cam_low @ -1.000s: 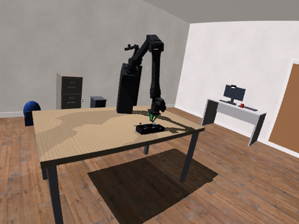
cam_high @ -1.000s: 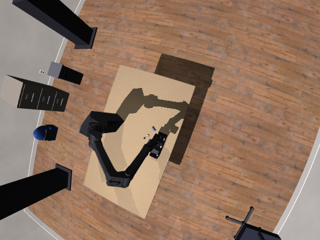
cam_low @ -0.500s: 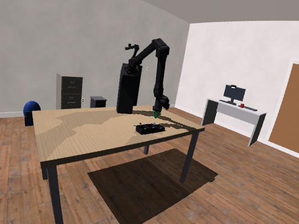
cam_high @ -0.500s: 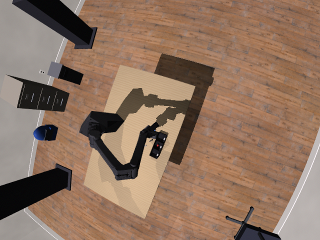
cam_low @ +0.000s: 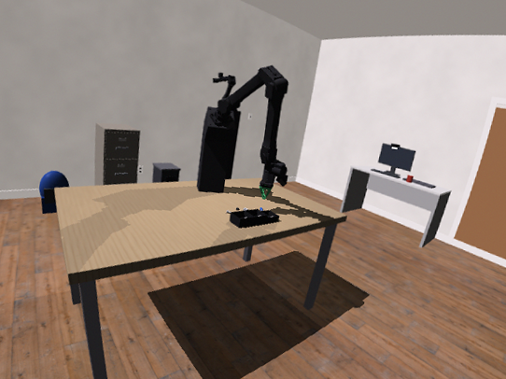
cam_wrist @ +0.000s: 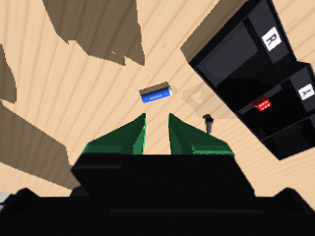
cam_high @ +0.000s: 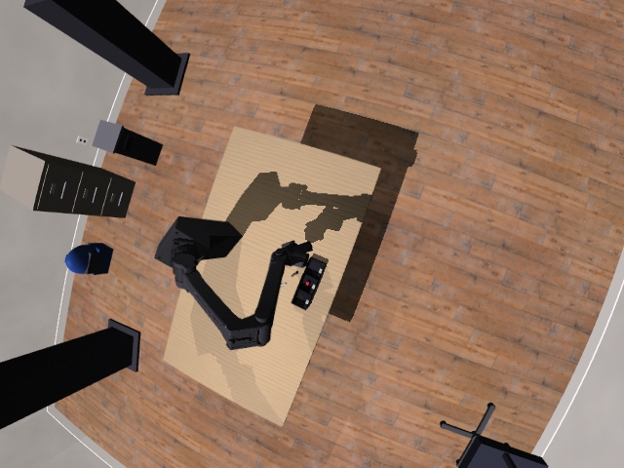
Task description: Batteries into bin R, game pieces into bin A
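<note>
Now: the blue battery 80 mm below my hand. Round my hand: black nut-like piece: 80 mm behind, 110 mm to the right, 80 mm below; then black bolt: 10 mm behind, 120 mm to the right, 80 mm below; then pale piece: 50 mm behind, 80 mm to the right, 80 mm below.
</note>
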